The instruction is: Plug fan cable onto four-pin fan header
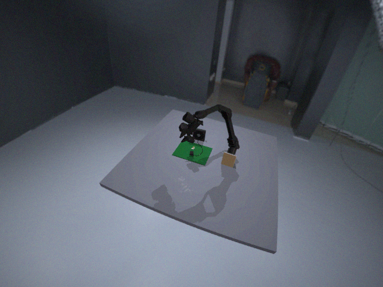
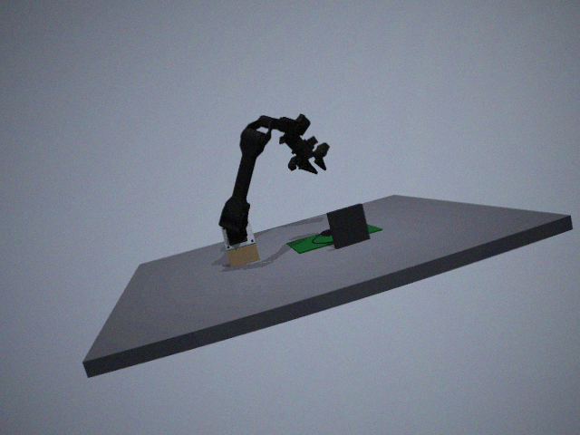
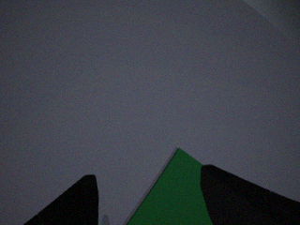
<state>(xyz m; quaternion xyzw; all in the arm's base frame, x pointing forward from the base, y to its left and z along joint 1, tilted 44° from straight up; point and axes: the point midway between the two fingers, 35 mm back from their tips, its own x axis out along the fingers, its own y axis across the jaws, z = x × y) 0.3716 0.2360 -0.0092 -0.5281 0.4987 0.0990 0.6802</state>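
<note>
Right now my gripper tip is 5 cm past the fan plug, 13 cm to the left of it and 22 cm above it. Round my gripper tip: green board (5 cm behind, 17 cm to the right, 24 cm below); then dark square fan (3 cm behind, 36 cm to the right, 17 cm below).
</note>
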